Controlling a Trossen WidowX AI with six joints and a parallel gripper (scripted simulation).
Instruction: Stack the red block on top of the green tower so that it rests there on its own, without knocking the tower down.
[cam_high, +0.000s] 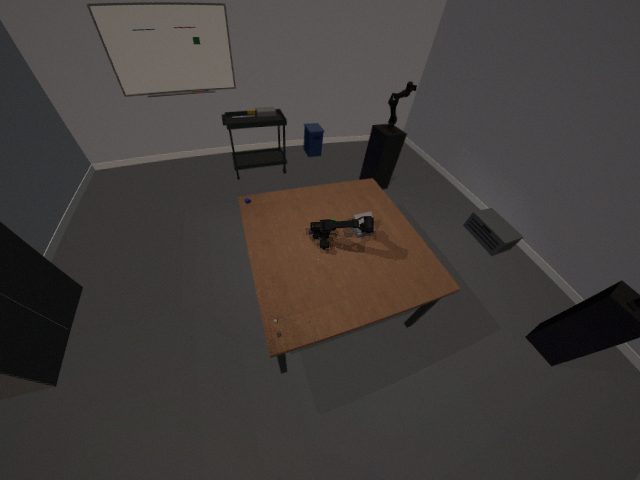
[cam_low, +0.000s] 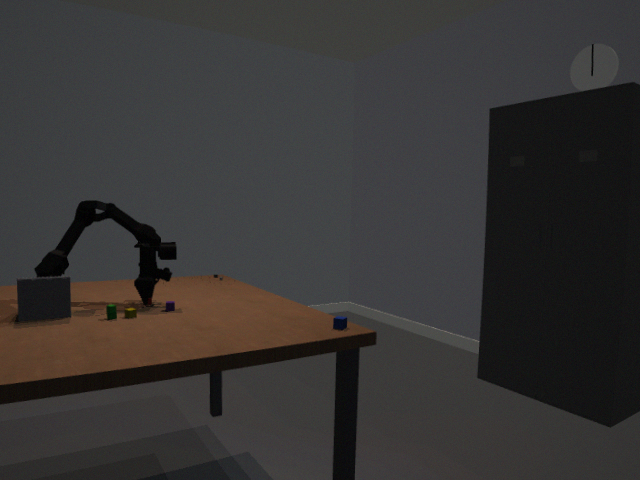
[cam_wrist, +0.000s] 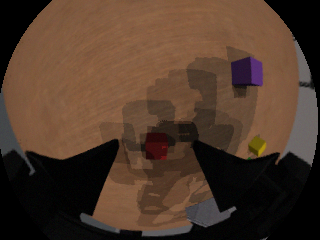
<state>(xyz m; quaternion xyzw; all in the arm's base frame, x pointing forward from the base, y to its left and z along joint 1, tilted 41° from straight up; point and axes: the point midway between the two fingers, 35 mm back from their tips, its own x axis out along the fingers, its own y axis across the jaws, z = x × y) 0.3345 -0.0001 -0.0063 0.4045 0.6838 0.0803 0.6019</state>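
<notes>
Right now my gripper tip is right at the red block. Also, from my gripper tip: blue block: 64 cm to the right, 38 cm ahead, 1 cm above; yellow block: 17 cm to the right, 11 cm behind, 1 cm above; purple block: 14 cm to the right, 3 cm ahead, 1 cm above.
</notes>
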